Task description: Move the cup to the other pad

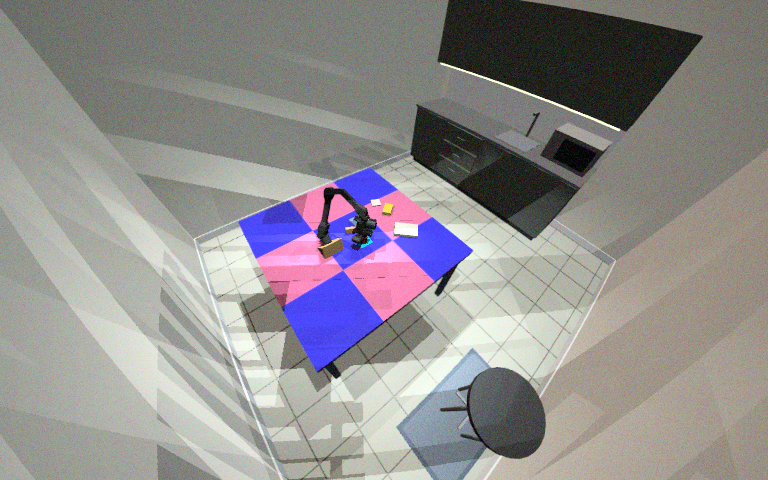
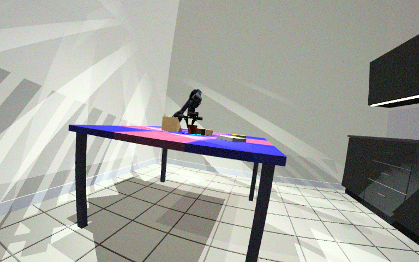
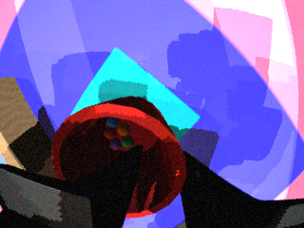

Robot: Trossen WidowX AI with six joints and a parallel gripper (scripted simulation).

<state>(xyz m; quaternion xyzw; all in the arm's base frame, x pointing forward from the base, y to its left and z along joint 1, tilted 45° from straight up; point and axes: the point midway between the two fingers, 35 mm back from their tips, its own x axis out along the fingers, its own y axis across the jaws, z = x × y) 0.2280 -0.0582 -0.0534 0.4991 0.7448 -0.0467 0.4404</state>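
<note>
The red cup is 20 mm ahead of my gripper tip, 10 mm to the left of it and 10 mm below it. Round my gripper tip: long wooden bar (120 mm to the left, 50 mm ahead, 30 mm below); then pale blue pad (220 mm to the left, 80 mm ahead, 50 mm below); then cyan pad (50 mm below, 30 mm ahead, 20 mm to the left).
</note>
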